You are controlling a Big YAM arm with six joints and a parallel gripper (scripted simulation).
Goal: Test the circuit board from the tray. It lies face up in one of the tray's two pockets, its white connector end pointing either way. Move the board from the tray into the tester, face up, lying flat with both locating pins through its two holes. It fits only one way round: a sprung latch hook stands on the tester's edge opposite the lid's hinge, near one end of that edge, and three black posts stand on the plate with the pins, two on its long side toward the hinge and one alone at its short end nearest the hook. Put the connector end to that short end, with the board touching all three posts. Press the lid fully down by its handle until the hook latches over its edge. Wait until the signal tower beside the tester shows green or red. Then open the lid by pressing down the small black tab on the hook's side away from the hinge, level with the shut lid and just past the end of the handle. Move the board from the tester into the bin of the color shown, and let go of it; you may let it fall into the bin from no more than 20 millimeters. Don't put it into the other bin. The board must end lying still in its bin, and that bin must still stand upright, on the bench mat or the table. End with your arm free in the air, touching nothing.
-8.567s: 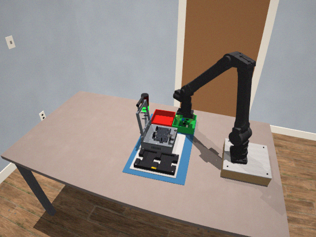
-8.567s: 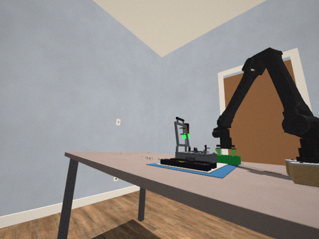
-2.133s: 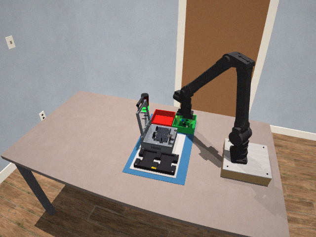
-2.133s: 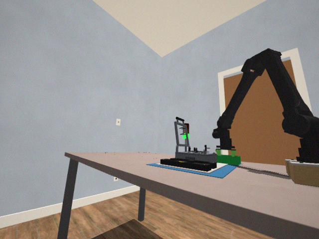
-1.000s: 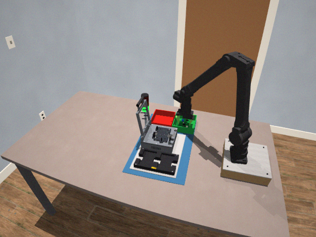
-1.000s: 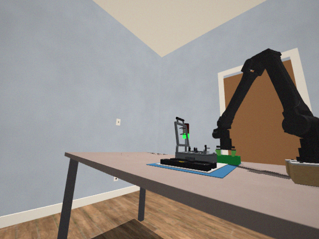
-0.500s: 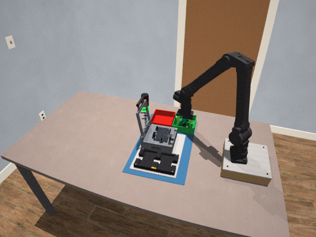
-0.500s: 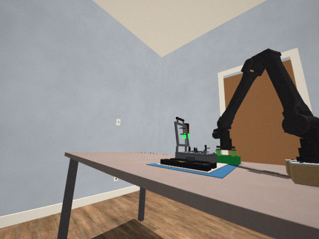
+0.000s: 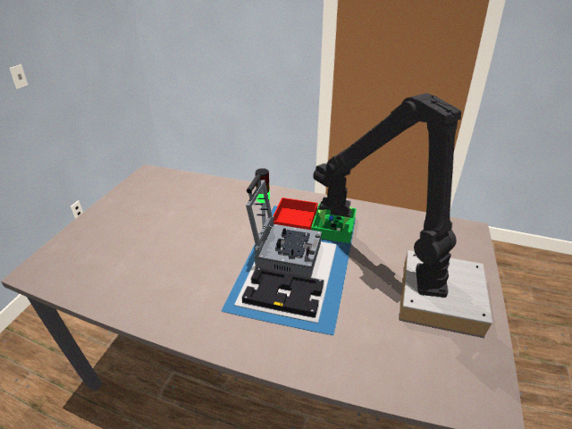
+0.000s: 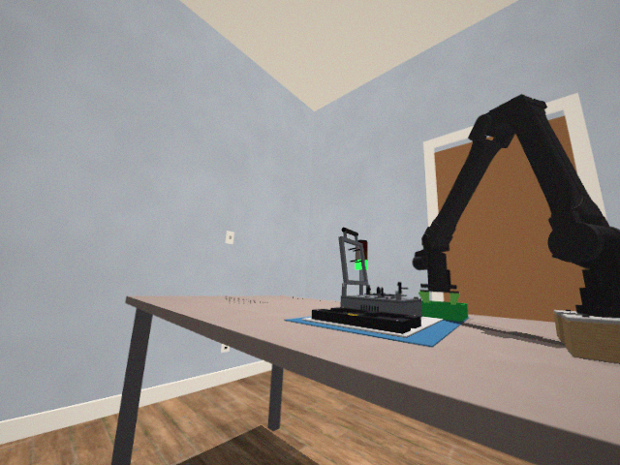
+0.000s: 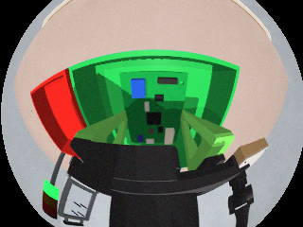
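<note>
Right now my hand is right at the green bin. From my hand the other things lie so: red bin: 150 mm ahead; tester plate: 200 mm to the left, 120 mm ahead, 60 mm above; green circuit board: right at my hand.
</note>
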